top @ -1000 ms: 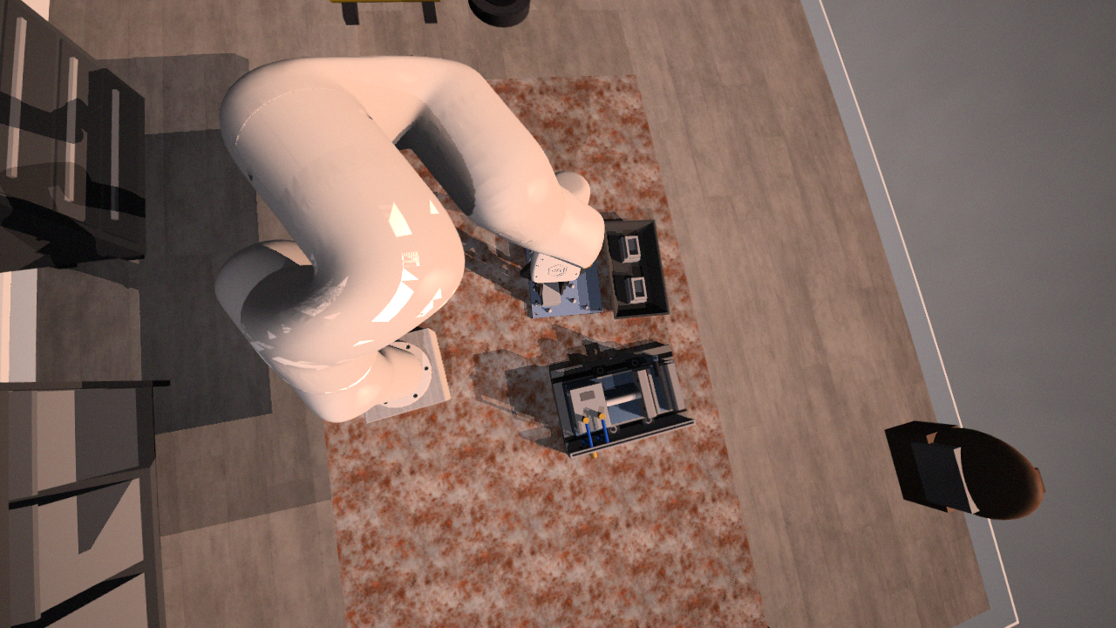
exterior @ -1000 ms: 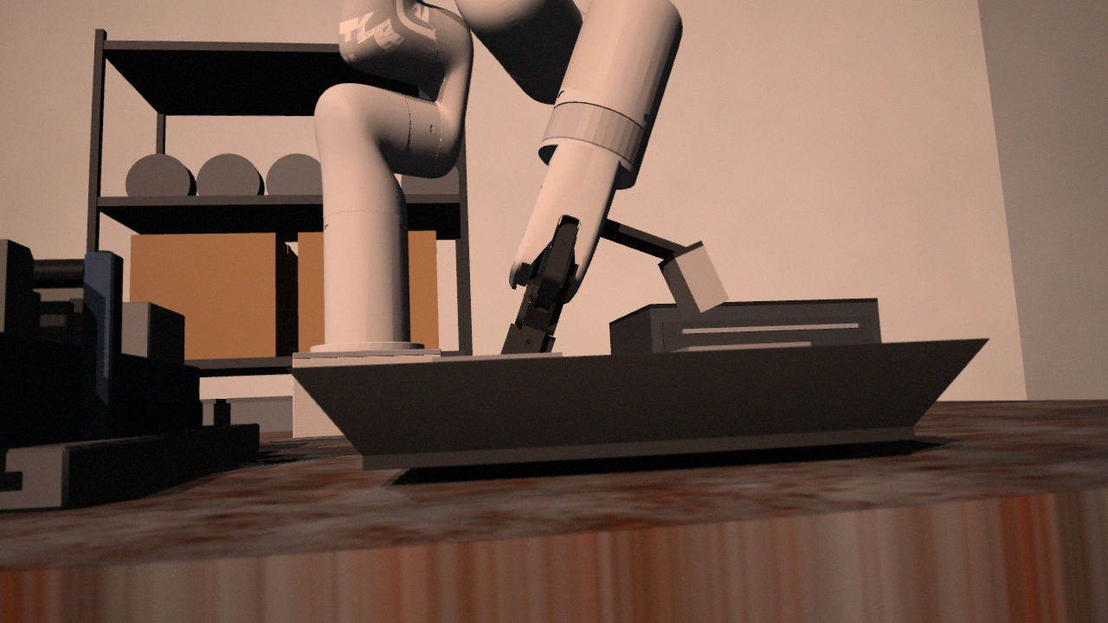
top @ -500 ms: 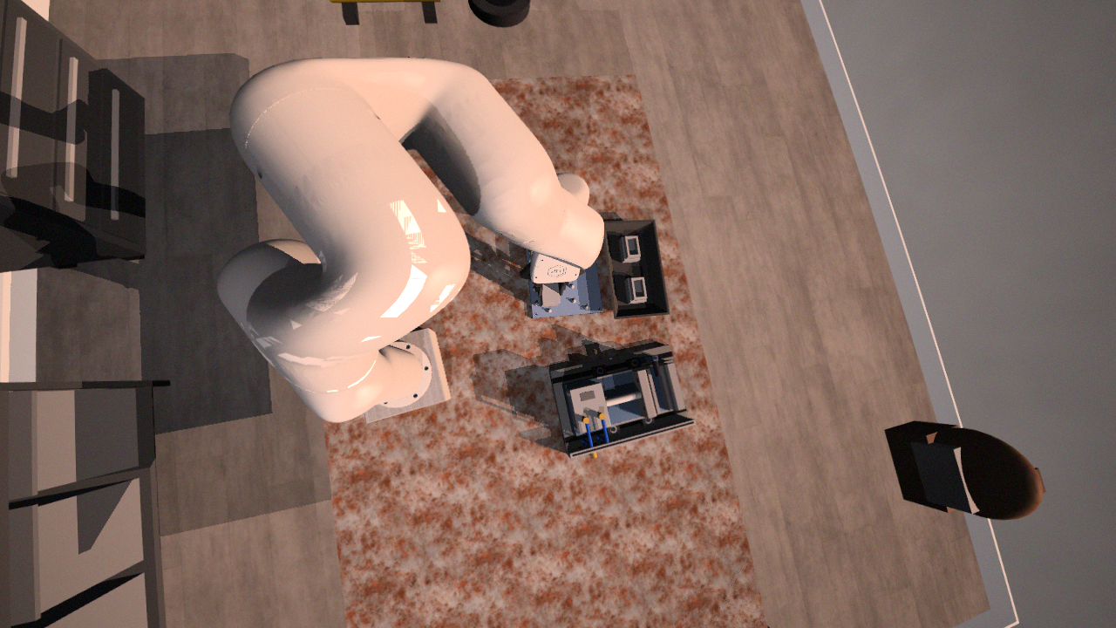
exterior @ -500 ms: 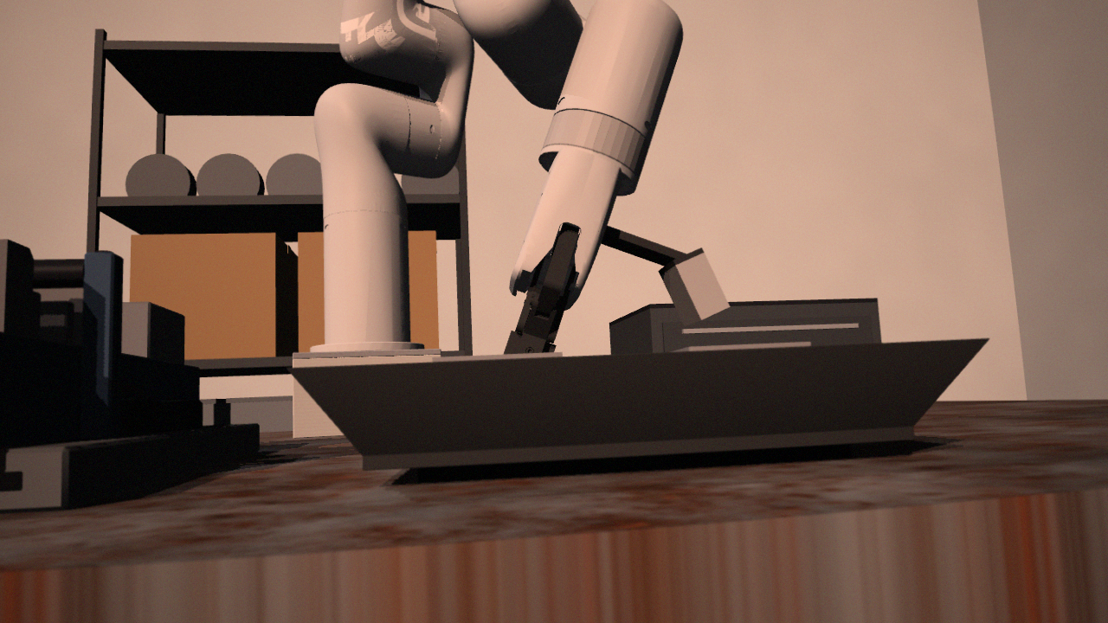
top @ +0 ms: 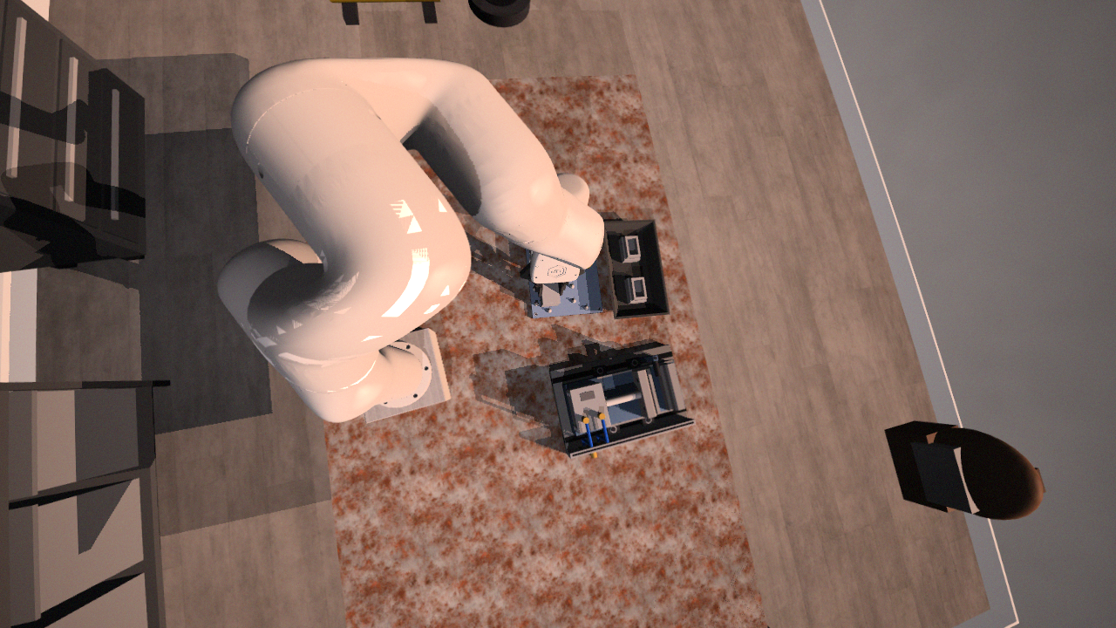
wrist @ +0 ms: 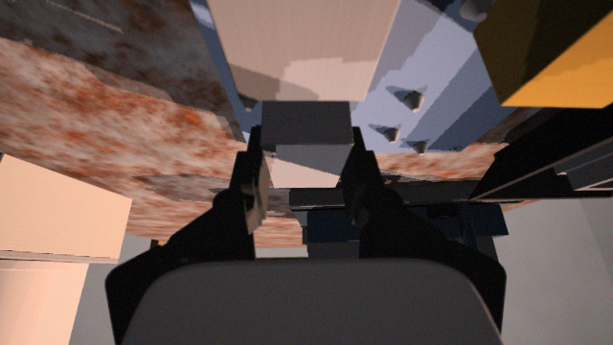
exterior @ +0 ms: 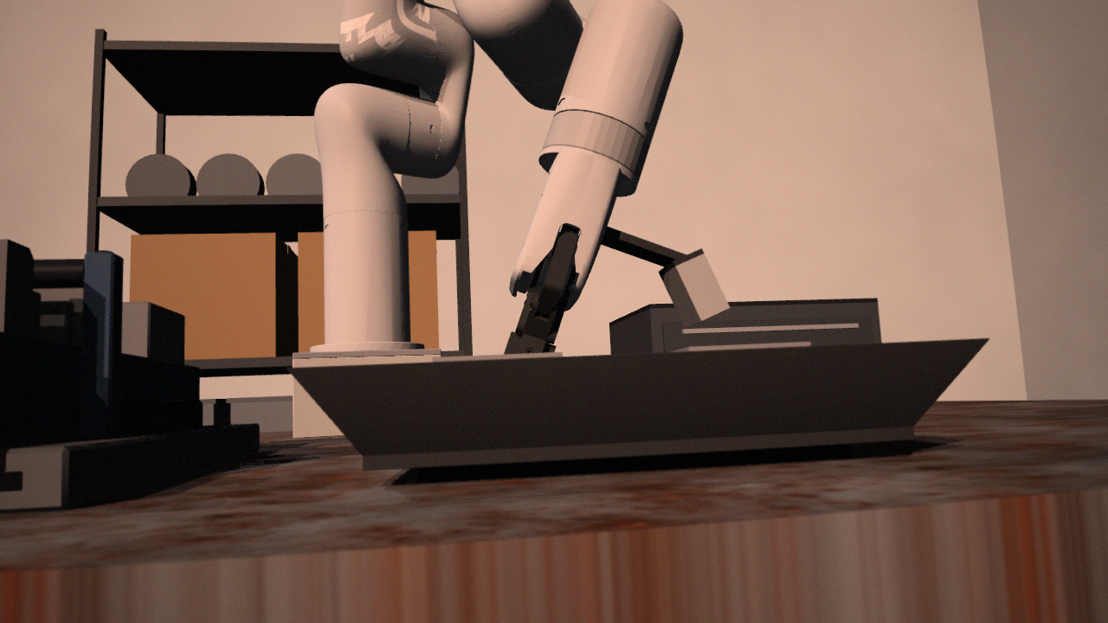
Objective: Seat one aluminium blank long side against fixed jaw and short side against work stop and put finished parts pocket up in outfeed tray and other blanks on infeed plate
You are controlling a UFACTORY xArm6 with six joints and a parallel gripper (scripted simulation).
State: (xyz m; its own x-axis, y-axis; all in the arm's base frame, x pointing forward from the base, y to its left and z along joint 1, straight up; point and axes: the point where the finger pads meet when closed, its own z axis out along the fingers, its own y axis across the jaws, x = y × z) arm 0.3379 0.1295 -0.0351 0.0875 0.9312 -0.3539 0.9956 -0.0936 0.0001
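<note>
The brass blank lies 9 cm ahead of my hand, 7 cm to the left of it and 2 cm below it. Also, from my hand: vise piston rod: 10 cm ahead, 27 cm to the right, 3 cm above; then vise body: 12 cm ahead, 27 cm to the right, 1 cm below.
</note>
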